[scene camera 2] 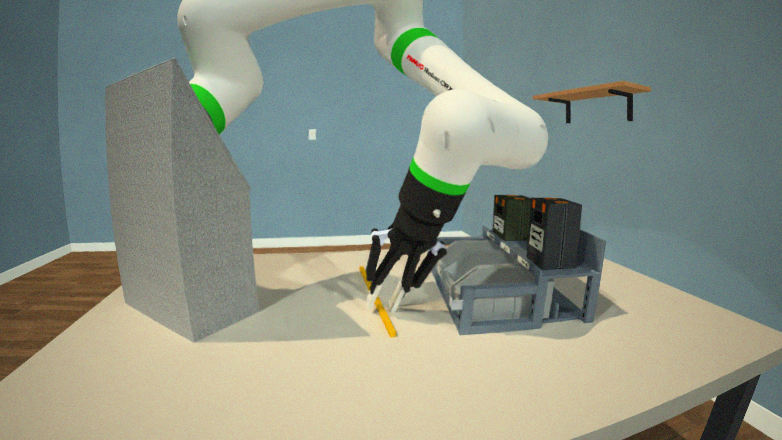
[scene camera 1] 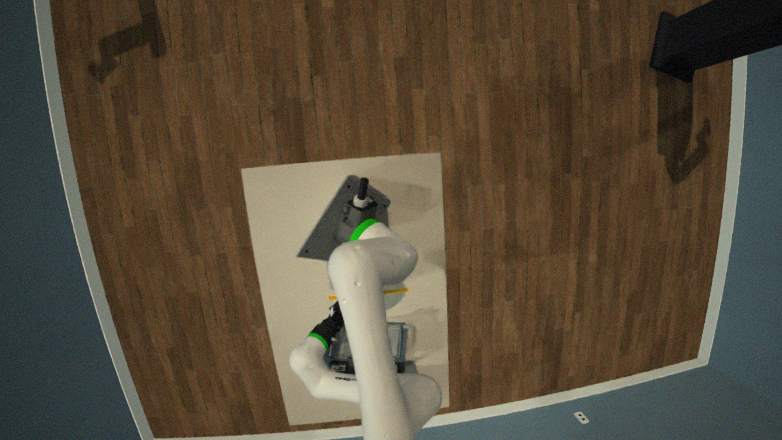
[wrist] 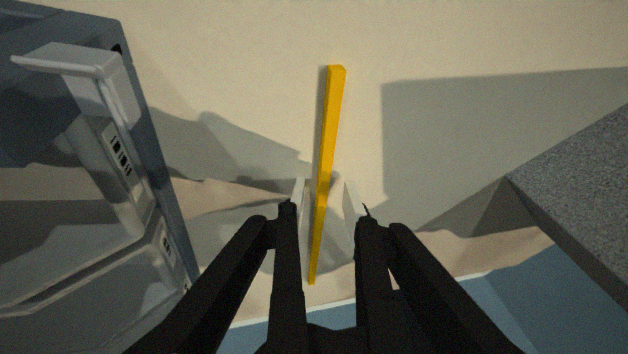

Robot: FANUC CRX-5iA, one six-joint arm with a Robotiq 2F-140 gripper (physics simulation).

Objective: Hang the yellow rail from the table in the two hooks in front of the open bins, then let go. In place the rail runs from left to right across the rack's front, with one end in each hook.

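Pixels of known places: gripper, fingertip midpoint: (scene camera 2: 380, 305) (wrist: 323, 192); arm's base at its link origin: (scene camera 2: 173, 136) (scene camera 1: 351, 224).
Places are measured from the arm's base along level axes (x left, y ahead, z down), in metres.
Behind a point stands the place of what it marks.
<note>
The yellow rail (scene camera 1: 395, 291) @(x 0.253, y 0.341, z 0.334 m) (scene camera 2: 387, 322) @(x -0.011, y 0.418, z 0.334 m) (wrist: 332, 115) @(x -0.019, y 0.422, z 0.334 m) lies on the table between the grey pedestal and the rack, roughly parallel to the rack's front. My gripper (scene camera 2: 383, 304) @(x 0.060, y 0.398, z 0.333 m) (wrist: 323, 192) @(x 0.060, y 0.398, z 0.333 m) is partly open, pointing down at a tilt, with its pale fingertips low, one on each side of the rail. In the wrist view background shows between the rail and both fingers. The arm hides the fingertips in scene camera 1. The blue-grey rack (scene camera 1: 405, 344) @(x 0.342, y 0.565, z 0.258 m) (scene camera 2: 498, 327) @(x -0.030, y 0.611, z 0.333 m) (wrist: 161, 172) @(x 0.053, y 0.531, z 0.332 m) holds open grey bins (scene camera 2: 481, 262) (wrist: 117, 152). I cannot make out the two hooks clearly.
The grey pedestal (scene camera 1: 325, 229) @(x -0.073, y 0.015, z -0.081 m) (scene camera 2: 180, 191) @(x -0.129, y 0.107, z 0.092 m) (wrist: 585, 200) @(x -0.015, y 0.153, z 0.281 m) stands on the table (scene camera 1: 273, 218) @(x -0.354, y 0.106, z 0.344 m) (scene camera 2: 306, 394) @(x -0.231, y 0.330, z 0.344 m), across the rail from the rack. A dark box (scene camera 2: 563, 235) @(x 0.014, y 0.729, z 0.178 m) and a green box (scene camera 2: 512, 218) @(x 0.234, y 0.683, z 0.189 m) stand on the rack's raised back. The arm passes above the rail and rack.
</note>
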